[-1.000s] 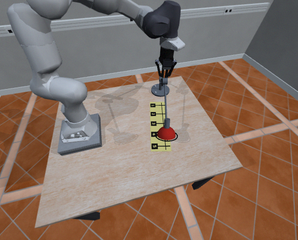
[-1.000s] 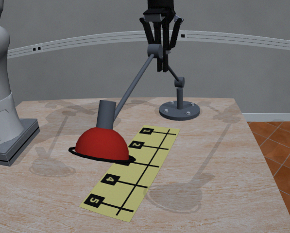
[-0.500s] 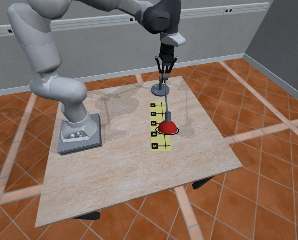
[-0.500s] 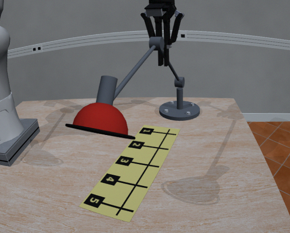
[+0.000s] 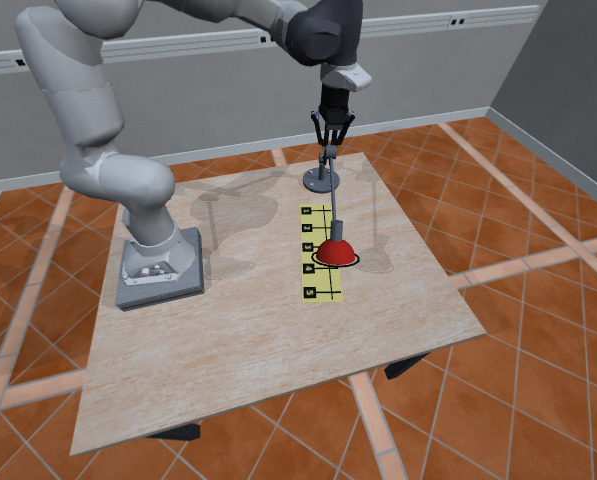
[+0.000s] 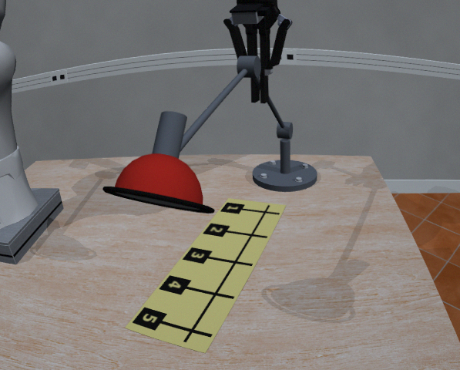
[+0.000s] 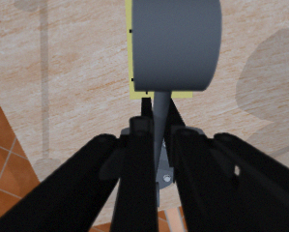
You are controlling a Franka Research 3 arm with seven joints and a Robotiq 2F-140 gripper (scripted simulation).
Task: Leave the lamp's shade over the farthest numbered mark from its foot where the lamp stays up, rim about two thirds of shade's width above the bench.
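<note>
The yellow numbered strip is 260 mm below my hand, 160 mm to the right of it and 80 mm behind it. The rest, counted from my hand: round grey lamp foot: 230 mm below, 170 mm to the left, 60 mm ahead.
</note>
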